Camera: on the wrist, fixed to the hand. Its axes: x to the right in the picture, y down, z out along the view.
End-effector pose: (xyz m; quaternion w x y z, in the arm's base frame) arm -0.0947 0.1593 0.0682 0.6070 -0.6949 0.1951 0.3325
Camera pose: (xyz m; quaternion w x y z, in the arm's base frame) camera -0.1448 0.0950 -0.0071 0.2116 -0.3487 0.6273 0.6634
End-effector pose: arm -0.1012 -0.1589 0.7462 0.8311 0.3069 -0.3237 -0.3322
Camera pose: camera -0.0252 -0.0925 0.7924 0.8195 0.0026 -0.4554 0.3478
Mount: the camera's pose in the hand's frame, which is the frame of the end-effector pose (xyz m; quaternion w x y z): 0.0089 0.0996 -0.0481 0.7138 0.0145 -0.0056 0.7002
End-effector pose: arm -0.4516 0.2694 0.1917 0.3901 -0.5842 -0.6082 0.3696
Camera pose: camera -0.3661 0.2824 0.1222 0.0247 -0.8351 -0.0219 0.5491
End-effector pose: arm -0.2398 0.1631 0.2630 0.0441 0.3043 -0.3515 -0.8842
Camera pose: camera -0.2332 0.0573 0.2958 0.6442 -0.0332 -0.4771 -0.5969
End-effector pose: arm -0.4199 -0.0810 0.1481 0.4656 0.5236 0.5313 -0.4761
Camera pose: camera -0.3203 -0.0324 0.1429 0.6611 0.7499 0.0031 -0.0245
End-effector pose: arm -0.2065 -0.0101 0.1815 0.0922 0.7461 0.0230 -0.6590
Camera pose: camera -0.1427 -0.1006 0.1889 0.5166 0.5463 -0.5161 -0.4103
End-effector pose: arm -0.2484 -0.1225 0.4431 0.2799 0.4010 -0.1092 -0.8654
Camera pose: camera -0.1772 -0.2075 0.4472 0.7993 0.2090 -0.3728 -0.4224
